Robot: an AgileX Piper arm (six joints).
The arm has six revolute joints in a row. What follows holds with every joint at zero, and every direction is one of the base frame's.
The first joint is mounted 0.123 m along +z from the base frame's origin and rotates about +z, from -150 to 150 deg.
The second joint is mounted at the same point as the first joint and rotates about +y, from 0 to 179.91 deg.
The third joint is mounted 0.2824 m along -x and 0.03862 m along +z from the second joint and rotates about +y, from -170 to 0 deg.
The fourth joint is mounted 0.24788 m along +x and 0.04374 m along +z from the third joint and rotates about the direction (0.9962, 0, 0.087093), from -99.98 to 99.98 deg.
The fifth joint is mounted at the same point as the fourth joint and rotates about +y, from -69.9 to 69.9 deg.
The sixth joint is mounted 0.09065 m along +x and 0.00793 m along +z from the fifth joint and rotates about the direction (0.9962, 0, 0.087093), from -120 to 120 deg.
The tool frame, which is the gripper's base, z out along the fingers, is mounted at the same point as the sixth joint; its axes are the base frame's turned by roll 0, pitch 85.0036 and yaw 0 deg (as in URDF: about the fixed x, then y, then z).
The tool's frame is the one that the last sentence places.
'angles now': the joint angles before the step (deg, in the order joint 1, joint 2, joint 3, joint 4, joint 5, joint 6). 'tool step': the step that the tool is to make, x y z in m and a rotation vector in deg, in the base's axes. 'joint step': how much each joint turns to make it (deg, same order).
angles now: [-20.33, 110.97, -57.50, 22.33, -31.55, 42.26]
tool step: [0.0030, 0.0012, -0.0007, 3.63, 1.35, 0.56]
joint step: [-0.04, 0.00, -1.20, -0.22, 4.43, 2.00]
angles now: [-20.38, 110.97, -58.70, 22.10, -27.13, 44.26]
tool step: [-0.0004, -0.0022, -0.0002, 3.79, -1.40, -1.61]
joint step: [-0.40, 0.00, -0.28, -0.10, 1.08, 4.17]
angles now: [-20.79, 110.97, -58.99, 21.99, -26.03, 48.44]
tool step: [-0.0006, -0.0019, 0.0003, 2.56, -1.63, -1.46]
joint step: [-0.29, -0.01, -0.05, -0.16, 0.00, 3.38]
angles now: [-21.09, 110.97, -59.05, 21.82, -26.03, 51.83]
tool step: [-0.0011, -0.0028, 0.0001, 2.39, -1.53, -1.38]
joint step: [-0.47, 0.00, 0.00, -0.54, 0.00, 3.46]
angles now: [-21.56, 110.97, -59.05, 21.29, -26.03, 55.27]
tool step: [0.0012, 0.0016, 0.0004, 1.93, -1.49, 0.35]
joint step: [0.00, 0.01, -0.01, -2.88, 0.02, 4.70]
